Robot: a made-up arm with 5 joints.
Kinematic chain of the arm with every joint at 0, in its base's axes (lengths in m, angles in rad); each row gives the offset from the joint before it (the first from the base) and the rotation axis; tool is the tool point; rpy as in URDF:
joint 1: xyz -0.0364 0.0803 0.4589 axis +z
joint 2: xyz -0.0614 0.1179 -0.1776 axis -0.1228 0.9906 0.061
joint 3: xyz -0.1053 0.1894 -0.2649 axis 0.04 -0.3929 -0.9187
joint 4: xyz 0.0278 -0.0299 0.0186 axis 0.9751 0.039 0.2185
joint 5: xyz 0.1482 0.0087 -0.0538 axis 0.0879 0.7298 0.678
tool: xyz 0.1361 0.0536 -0.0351 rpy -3.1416 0 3.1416
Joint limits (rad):
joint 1: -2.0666..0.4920
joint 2: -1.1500..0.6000
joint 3: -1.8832..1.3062
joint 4: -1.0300..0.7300
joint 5: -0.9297..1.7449
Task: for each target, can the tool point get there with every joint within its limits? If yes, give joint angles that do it. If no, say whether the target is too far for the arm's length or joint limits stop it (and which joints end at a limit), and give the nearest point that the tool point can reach.
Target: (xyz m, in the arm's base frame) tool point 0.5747 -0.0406 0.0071
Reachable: yes | joints -1.2047 -0.9821 -1.4062 -0.7178 0.5304
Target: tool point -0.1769 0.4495 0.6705
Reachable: no: joint limits stop it (at a limit: joint 1, joint 2, joint 4) | nearest point -0.0025 0.4648 0.4007 | short by 0.322 m
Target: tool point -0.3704 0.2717 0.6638
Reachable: no: joint limits stop it (at a limit: joint 2, joint 3, joint 4, joint 5) | nearest point -0.2375 0.1955 0.2704 | short by 0.422 m
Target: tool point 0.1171 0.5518 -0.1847
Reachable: yes | joints -0.1249 -0.5794 -1.4967 -0.4809 0.8871
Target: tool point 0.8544 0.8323 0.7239
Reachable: no: too far | nearest point 0.4460 0.4876 0.2926 | short by 0.687 m
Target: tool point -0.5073 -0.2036 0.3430
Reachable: no: joint limits stop it (at a limit: joint 2, joint 3, joint 4) | nearest point -0.2572 -0.0528 0.2064 | short by 0.322 m
